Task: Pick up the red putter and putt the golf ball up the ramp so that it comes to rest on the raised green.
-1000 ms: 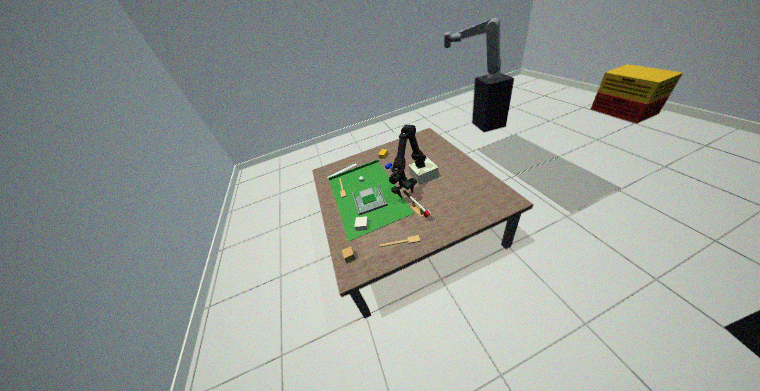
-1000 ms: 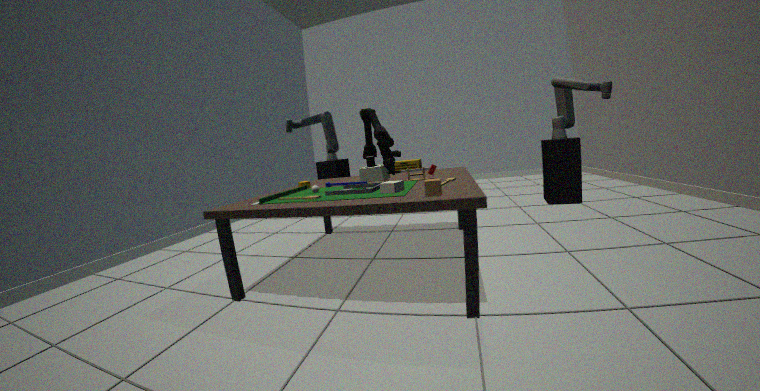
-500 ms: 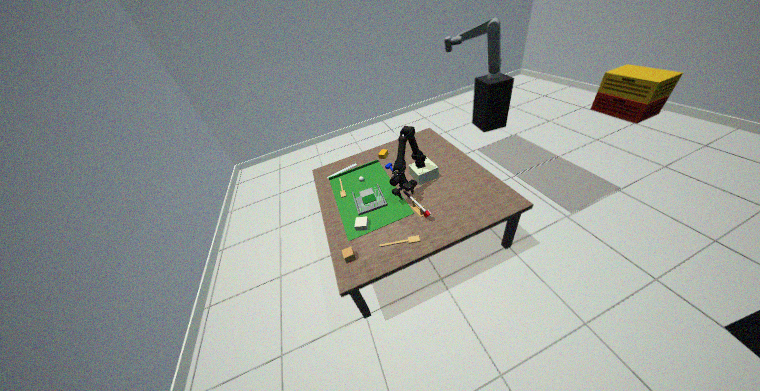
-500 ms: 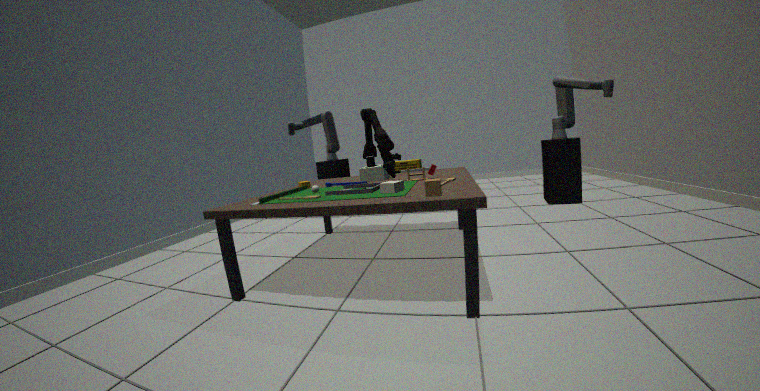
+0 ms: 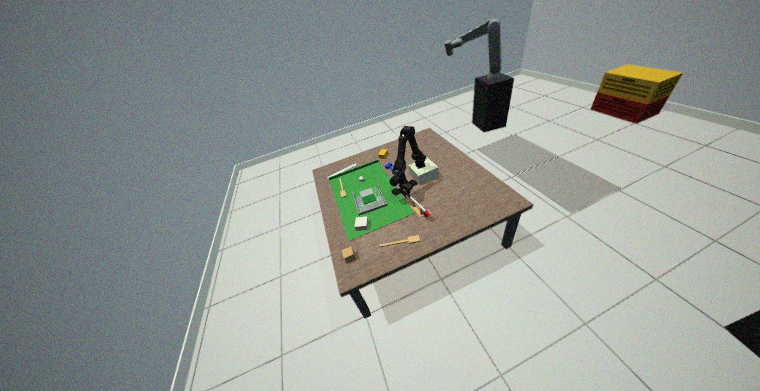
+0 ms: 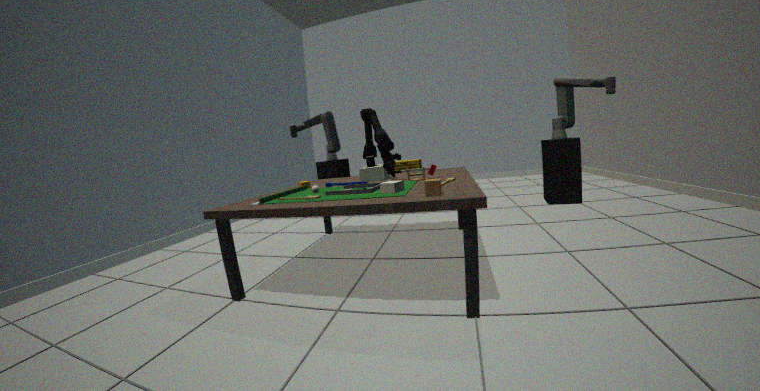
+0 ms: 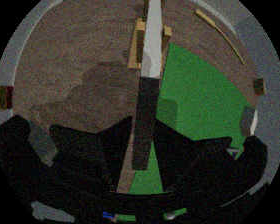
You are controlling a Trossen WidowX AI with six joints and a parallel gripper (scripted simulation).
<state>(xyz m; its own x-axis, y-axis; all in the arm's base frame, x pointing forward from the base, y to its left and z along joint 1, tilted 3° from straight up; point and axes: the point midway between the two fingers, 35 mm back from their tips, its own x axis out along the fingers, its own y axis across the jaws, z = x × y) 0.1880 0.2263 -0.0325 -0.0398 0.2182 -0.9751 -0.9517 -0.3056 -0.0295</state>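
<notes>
My gripper tip is now 340 mm to the left of the blue putter, 20 mm short of it and 20 mm above it. Round my gripper tip: red putter: 110 mm to the left, 40 mm behind, 30 mm above; white golf ball: 360 mm to the right, 300 mm ahead, 10 mm below; white block: 360 mm ahead, 130 mm to the left.
</notes>
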